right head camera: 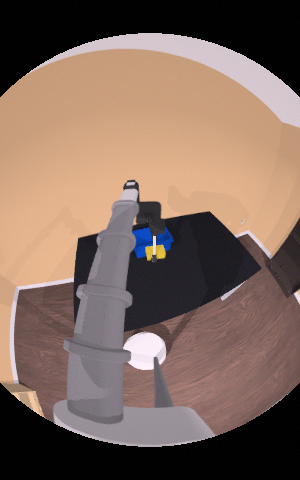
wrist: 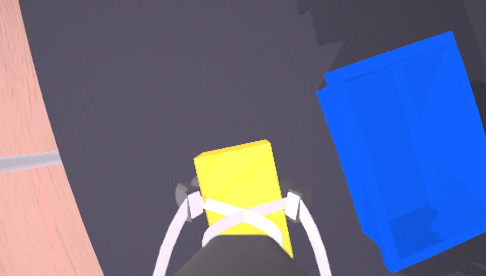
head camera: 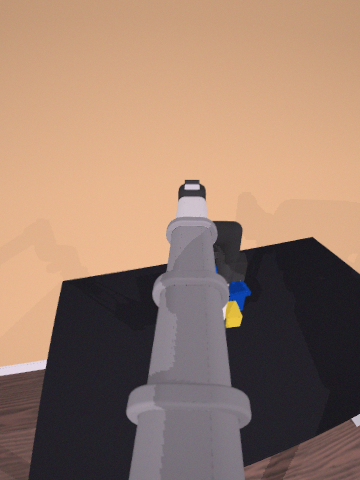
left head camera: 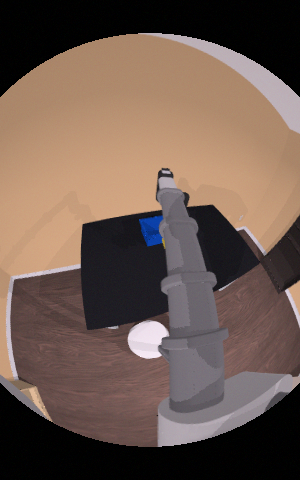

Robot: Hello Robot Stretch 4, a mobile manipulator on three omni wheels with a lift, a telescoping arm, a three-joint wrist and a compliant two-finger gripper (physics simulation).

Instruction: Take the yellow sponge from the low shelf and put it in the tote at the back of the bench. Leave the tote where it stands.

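Frame: origin at the robot's base, x left, y back, z up, level; millimetres.
Where they show: gripper, between the fingertips: (right head camera: 153, 255) (wrist: 243, 190); robot's base, origin of its link: (right head camera: 145, 349) (left head camera: 147, 338).
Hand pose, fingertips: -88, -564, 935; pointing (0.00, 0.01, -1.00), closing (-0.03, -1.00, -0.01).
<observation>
Each offset is from my fingertips to the top centre of the thing, as dx, dy, dz. Level surfaces: height alone.
The yellow sponge @[-5, -1, +51] (head camera: 233, 317) (left head camera: 164, 243) (right head camera: 161, 252) (wrist: 240, 175) is between the fingers of my gripper (right head camera: 154, 257) (wrist: 243, 190), which is shut on it. The sponge hangs above the black bench @[dz -201] (head camera: 100, 350) (left head camera: 115, 280) (right head camera: 200, 265) (wrist: 150, 75). The blue tote @[+24, -256, -81] (head camera: 238, 296) (left head camera: 151, 232) (right head camera: 166, 242) (wrist: 345, 155) stands at the back of the bench. In the wrist view the tote is right of the sponge, with a gap between them, and its inside shows. The arm hides part of the tote and sponge in the head views.
The telescoping arm (head camera: 192, 340) (left head camera: 187, 260) (right head camera: 102, 270) reaches out over the bench. The tan wall (head camera: 180, 100) rises behind it. A dark slatted piece of furniture (left head camera: 287, 262) (right head camera: 290, 270) is at the right. A white round thing (left head camera: 147, 340) (right head camera: 144, 350) is on the floor in front of the bench.
</observation>
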